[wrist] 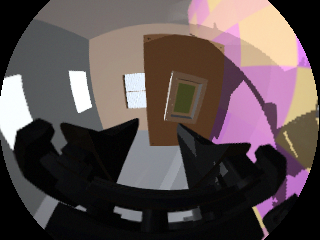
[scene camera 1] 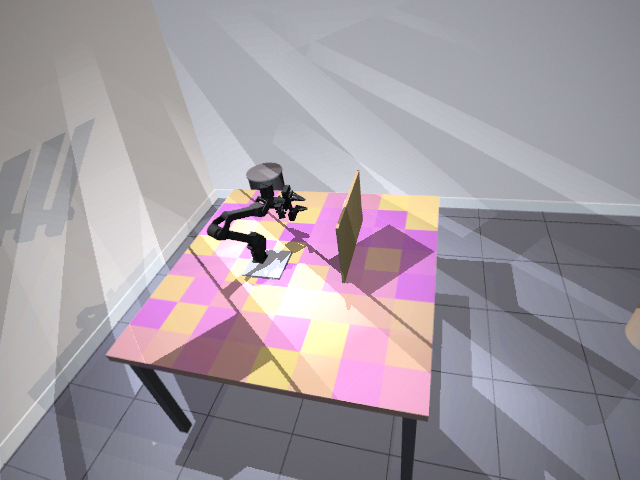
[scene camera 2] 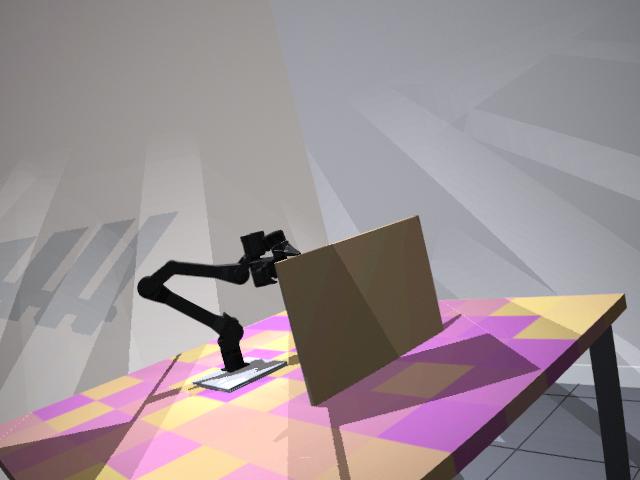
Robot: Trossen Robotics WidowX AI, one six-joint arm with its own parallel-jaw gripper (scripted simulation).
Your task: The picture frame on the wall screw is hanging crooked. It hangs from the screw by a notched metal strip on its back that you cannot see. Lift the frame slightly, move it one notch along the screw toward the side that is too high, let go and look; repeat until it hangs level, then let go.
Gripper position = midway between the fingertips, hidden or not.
Observation:
I see my gripper point(scene camera 2: 303, 263), a picture frame point(wrist: 186, 92) and a brown wall panel point(scene camera 2: 354, 306).
My gripper shows as well in the wrist view point(wrist: 158, 124). The brown wall panel shows as well in the wrist view point(wrist: 163, 52) and in scene camera 1 point(scene camera 1: 348, 226). Scene camera 2 misses the picture frame, which is hidden by the brown wall panel.

